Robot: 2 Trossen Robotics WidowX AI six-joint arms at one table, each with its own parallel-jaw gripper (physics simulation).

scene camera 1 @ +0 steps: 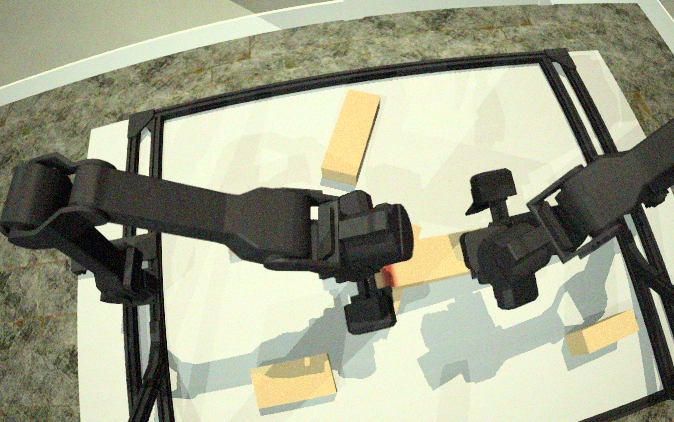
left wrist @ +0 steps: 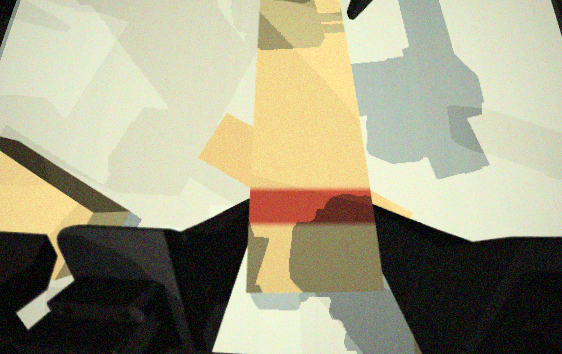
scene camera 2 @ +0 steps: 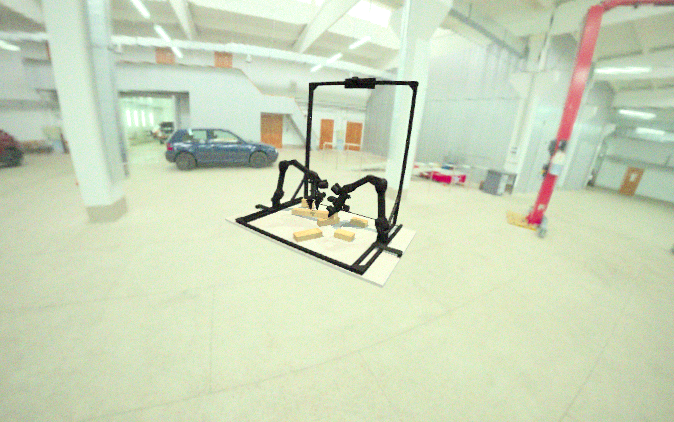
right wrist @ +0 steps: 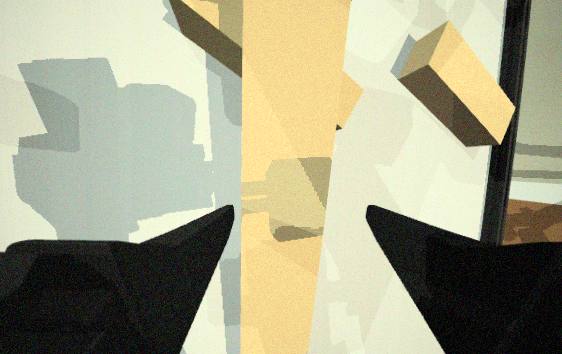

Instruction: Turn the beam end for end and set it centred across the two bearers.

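Where they show: left gripper, fingertip midpoint: (scene camera 1: 384,269) (left wrist: 306,206) (scene camera 2: 330,215); right gripper, fingertip midpoint: (left wrist: 293,0) (scene camera 2: 314,209) (right wrist: 299,211); left arm's base, origin of the base link: (scene camera 1: 140,287) (scene camera 2: 381,241); right arm's base, origin of the base link: (scene camera 2: 276,207).
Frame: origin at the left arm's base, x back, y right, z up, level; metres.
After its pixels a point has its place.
The beam (scene camera 1: 432,260) @[z 0.060, x -0.488, y 0.051 m] (scene camera 2: 301,212) @[z 0.022, x -0.655, y 0.009 m] (left wrist: 305,120) @[z 0.063, x -0.467, y 0.046 m] (right wrist: 287,100) @[z 0.060, x -0.489, y 0.051 m] is pale wood with a red band near its left end in scene camera 1. My left gripper (scene camera 1: 384,278) @[z 0.049, x -0.416, y 0.048 m] (left wrist: 306,206) @[z 0.049, x -0.416, y 0.048 m] is shut on that end, at the band. The beam passes over a wooden block (scene camera 1: 397,299) @[z 0.025, x -0.429, y 0.092 m] (scene camera 2: 326,221) @[z 0.013, x -0.428, y 0.011 m] (left wrist: 227,145) @[z 0.025, x -0.464, y -0.013 m] (right wrist: 215,27) @[z 0.024, x -0.431, y 0.097 m] set at an angle; whether they touch is unclear. My right gripper (scene camera 1: 475,256) @[z 0.060, x -0.559, y 0.038 m] (right wrist: 299,211) @[z 0.060, x -0.559, y 0.038 m] is open, its fingers apart on either side of the beam's other part, which shows between them with gaps. I cannot tell which blocks are the two bearers.
Other blocks lie around: one (scene camera 1: 350,135) @[z 0.019, x -0.411, y -0.210 m] (scene camera 2: 307,234) @[z 0.019, x -0.398, y -0.251 m] (left wrist: 35,192) @[z 0.019, x -0.422, y -0.190 m] (right wrist: 465,82) @[z 0.019, x -0.413, y -0.196 m] behind the arms in scene camera 1, one (scene camera 1: 295,382) @[z 0.019, x -0.256, y 0.190 m] (scene camera 2: 359,222) @[z 0.012, x -0.235, y 0.158 m] at front left, one (scene camera 1: 610,332) @[z 0.044, x -0.757, y 0.229 m] (scene camera 2: 304,203) @[z 0.015, x -0.781, y 0.206 m] at right, and another (scene camera 2: 344,234) @[z 0.018, x -0.220, y -0.099 m] in scene camera 2. A black frame (scene camera 1: 350,77) @[z 0.000, x -0.439, y -0.361 m] borders the table.
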